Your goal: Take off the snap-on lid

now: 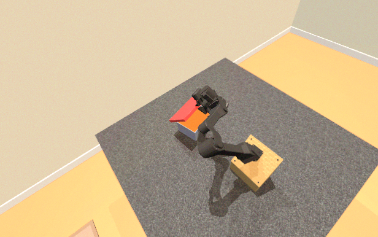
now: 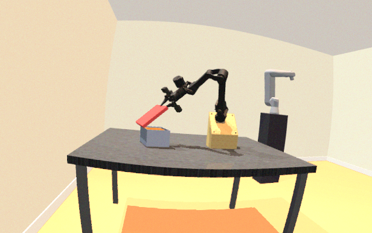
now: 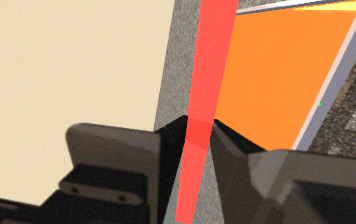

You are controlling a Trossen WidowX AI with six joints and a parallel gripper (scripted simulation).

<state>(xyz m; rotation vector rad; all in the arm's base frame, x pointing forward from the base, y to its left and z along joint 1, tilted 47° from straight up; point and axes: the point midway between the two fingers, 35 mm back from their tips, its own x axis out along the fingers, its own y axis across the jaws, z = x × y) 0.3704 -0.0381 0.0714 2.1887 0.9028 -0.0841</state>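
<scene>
The red lid is 6 cm ahead of my gripper tip, 1 cm to the left of it and 5 cm below it. Round my gripper tip: storage box (3 cm ahead, 18 cm below).
</scene>
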